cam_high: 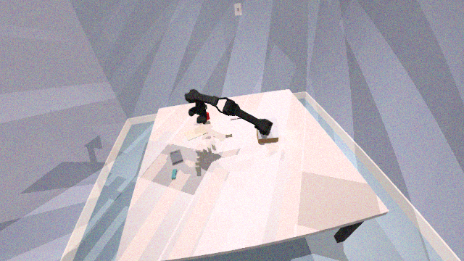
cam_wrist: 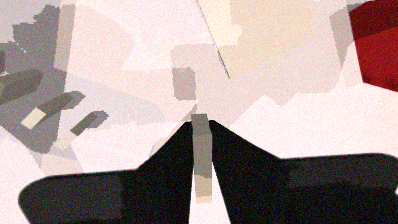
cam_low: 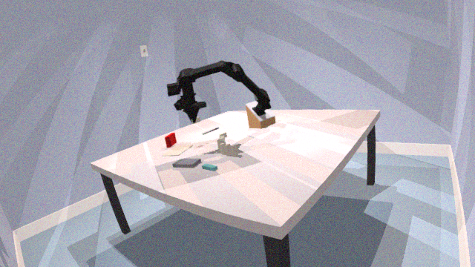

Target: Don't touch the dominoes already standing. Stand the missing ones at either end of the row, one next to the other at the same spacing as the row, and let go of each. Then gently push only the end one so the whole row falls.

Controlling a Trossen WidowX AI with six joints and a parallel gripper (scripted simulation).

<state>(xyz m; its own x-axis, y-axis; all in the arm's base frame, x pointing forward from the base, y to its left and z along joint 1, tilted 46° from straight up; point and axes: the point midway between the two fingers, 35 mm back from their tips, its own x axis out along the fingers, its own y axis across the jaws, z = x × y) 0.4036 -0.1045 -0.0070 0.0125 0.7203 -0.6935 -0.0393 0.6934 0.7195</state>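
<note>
The cream flat sheet is 12 cm below my gripper tip, 9 cm ahead of it and 6 cm to the right of it. Round my gripper tip: thin dark stick (25 cm behind, 19 cm to the right, 12 cm below); then grey slab (20 cm ahead, 18 cm to the left, 12 cm below); then red block (21 cm to the right, 10 cm below, 4 cm ahead).
</note>
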